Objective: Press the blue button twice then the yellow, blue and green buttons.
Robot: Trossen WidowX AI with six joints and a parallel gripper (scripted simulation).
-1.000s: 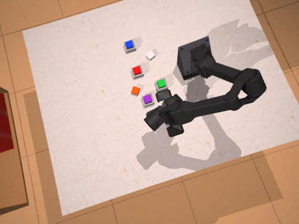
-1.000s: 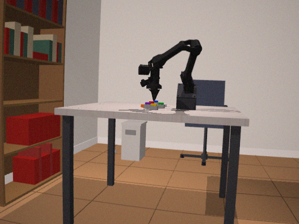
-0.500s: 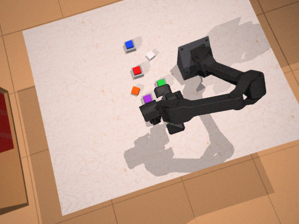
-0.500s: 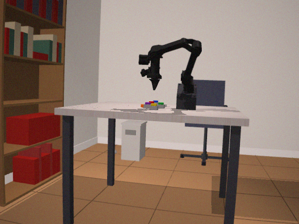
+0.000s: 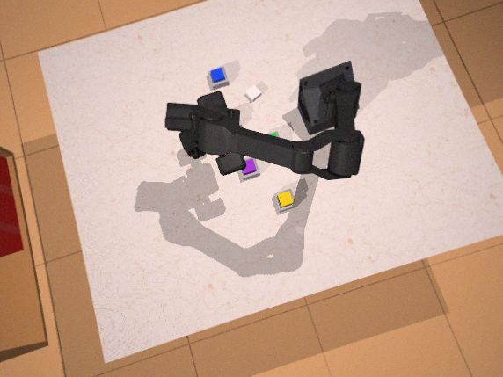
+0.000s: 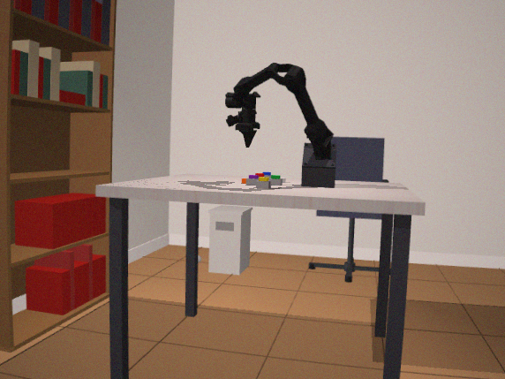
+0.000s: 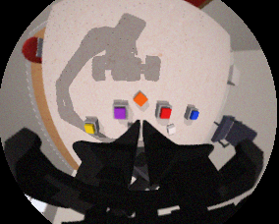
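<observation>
My gripper tip is 23 cm to the left of the blue button, 12 cm above it and 7 cm past it. From my gripper tip the other things lie so: orange block: 14 cm below, 2 cm to the right; purple button: 12 cm below, 5 cm to the left, 3 cm behind; red button: 12 cm below, 9 cm to the right, 5 cm behind.
</observation>
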